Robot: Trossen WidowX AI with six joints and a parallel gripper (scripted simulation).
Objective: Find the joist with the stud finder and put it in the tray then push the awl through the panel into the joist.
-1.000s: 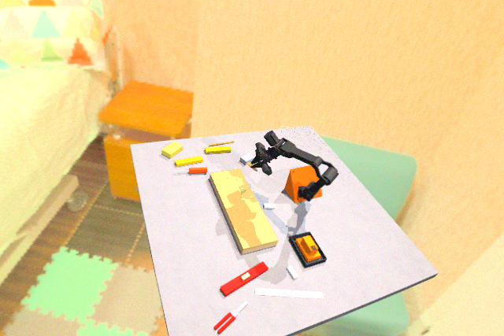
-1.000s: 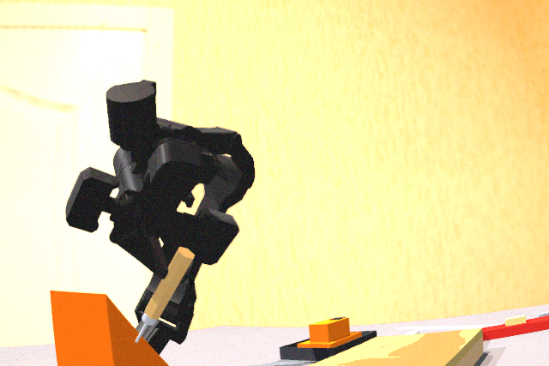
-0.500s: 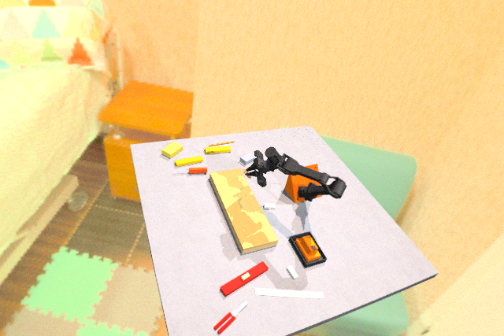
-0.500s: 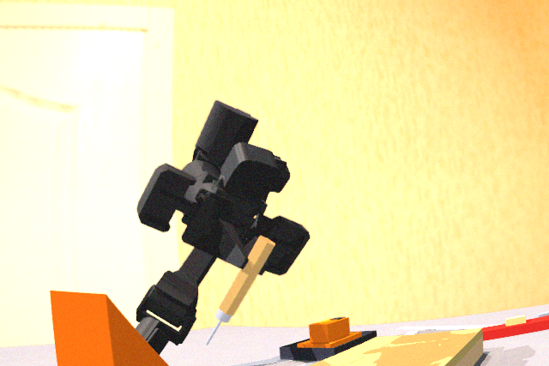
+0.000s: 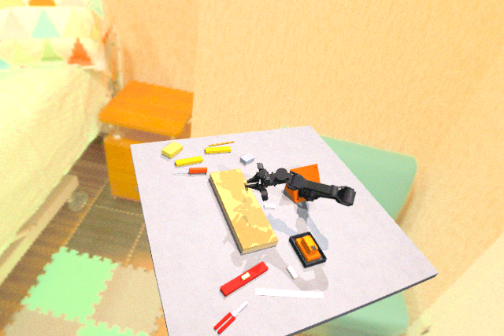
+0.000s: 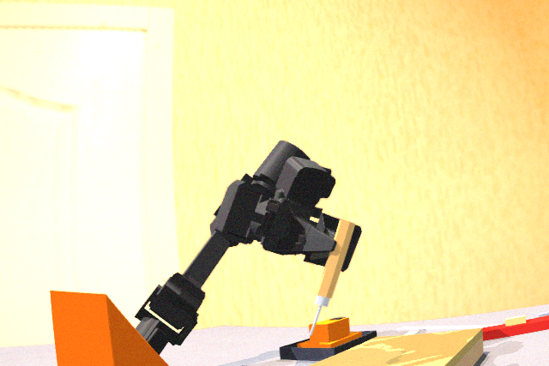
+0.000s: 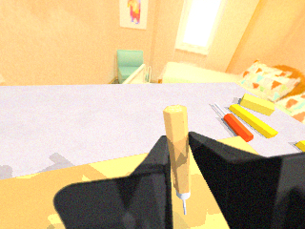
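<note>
The awl is 4 cm below my gripper tip, 2 cm behind it and 1 cm to the right of it. From my gripper tip the other things lie so: orange stud finder (32 cm to the left, 25 cm behind, 14 cm below); red level (39 cm to the left, 17 cm below, 9 cm ahead); dark tray (31 cm to the left, 25 cm behind, 17 cm below).
</note>
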